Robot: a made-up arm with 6 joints.
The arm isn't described. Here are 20 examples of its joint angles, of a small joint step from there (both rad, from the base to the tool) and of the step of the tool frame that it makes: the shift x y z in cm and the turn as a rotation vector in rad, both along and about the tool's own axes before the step.
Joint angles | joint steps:
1: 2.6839 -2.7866 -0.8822 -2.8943 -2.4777 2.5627 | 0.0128 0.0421 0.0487 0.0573 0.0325 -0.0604
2: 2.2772 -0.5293 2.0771 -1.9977 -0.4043 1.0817 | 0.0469 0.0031 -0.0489 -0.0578 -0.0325 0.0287
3: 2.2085 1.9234 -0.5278 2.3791 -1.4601 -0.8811 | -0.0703 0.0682 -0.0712 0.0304 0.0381 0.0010
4: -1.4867 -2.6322 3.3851 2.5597 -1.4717 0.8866 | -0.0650 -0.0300 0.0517 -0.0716 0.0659 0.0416
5: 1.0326 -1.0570 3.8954 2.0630 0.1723 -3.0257 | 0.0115 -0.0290 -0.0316 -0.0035 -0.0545 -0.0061
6: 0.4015 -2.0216 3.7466 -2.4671 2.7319 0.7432 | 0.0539 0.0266 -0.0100 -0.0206 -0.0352 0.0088
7: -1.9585 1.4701 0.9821 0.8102 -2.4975 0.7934 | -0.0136 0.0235 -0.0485 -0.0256 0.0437 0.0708
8: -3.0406 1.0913 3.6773 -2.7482 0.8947 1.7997 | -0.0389 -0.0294 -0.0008 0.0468 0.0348 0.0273
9: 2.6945 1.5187 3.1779 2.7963 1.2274 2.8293 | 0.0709 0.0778 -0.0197 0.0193 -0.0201 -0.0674
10: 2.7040 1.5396 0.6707 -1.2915 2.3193 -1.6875 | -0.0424 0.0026 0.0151 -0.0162 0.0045 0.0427
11: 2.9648 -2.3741 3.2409 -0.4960 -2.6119 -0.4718 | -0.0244 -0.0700 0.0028 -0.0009 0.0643 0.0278
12: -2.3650 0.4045 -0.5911 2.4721 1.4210 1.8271 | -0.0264 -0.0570 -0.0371 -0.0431 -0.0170 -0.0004
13: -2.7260 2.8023 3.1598 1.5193 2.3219 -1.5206 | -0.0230 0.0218 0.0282 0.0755 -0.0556 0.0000
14: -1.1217 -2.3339 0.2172 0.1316 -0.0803 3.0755 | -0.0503 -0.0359 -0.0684 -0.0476 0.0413 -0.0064
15: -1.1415 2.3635 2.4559 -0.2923 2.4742 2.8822 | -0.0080 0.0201 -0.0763 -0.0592 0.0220 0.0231
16: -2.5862 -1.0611 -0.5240 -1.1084 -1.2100 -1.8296 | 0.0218 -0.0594 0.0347 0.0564 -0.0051 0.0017
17: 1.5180 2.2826 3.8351 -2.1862 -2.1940 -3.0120 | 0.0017 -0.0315 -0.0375 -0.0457 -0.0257 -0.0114
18: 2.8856 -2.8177 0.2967 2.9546 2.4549 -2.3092 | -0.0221 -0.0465 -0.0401 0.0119 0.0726 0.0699
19: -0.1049 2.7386 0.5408 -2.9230 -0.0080 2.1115 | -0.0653 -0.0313 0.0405 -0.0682 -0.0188 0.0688
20: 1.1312 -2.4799 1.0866 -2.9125 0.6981 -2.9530 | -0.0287 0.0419 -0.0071 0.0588 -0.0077 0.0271
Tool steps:
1: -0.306 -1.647 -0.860 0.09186 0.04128 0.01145
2: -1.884 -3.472 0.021 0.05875 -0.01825 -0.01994
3: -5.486 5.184 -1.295 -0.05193 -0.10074 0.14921
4: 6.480 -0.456 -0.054 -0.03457 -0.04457 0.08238
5: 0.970 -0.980 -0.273 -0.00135 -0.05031 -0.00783
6: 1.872 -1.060 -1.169 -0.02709 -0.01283 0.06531
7: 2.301 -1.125 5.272 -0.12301 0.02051 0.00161
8: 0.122 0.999 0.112 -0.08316 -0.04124 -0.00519
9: 4.402 -0.621 -5.005 0.11782 0.07915 0.01014
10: 2.153 -2.075 0.583 -0.07231 -0.03512 0.03794
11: -4.581 0.539 -2.341 -0.04997 -0.12640 0.05501
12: -1.683 -2.039 0.673 0.00924 0.05187 0.05661
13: 0.210 1.171 0.534 0.05033 0.07091 -0.07354
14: -0.999 -4.133 1.807 0.02261 0.01024 -0.04645
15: -3.008 0.892 -6.568 -0.09291 -0.06350 0.02196
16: -2.645 -1.558 -3.922 -0.10300 -0.00318 0.02483
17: -0.673 1.102 -0.604 -0.01286 -0.01691 -0.04343
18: 1.399 2.491 0.126 -0.07383 0.06511 0.03695
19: -1.595 5.540 3.640 0.05404 -0.03503 0.09170
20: 3.073 3.968 -2.575 -0.08804 0.03249 0.00545
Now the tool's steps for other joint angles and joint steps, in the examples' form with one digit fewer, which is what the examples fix.
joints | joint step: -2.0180 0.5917 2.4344 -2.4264 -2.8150 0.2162 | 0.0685 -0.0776 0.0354 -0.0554 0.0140 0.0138
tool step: -0.19 4.27 9.95 -0.1564 0.0677 -0.0303
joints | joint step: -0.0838 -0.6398 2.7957 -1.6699 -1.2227 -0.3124 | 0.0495 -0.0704 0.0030 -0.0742 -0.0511 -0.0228
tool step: -1.66 7.16 2.17 -0.0338 0.0394 0.0713
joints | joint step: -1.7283 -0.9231 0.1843 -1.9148 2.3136 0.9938 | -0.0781 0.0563 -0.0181 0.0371 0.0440 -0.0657
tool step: 1.09 -0.07 -5.63 0.0965 -0.1549 -0.0178
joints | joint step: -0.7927 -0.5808 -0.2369 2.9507 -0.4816 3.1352 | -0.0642 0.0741 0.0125 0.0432 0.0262 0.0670
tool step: 1.72 -3.12 -4.68 -0.1550 0.0776 -0.0325
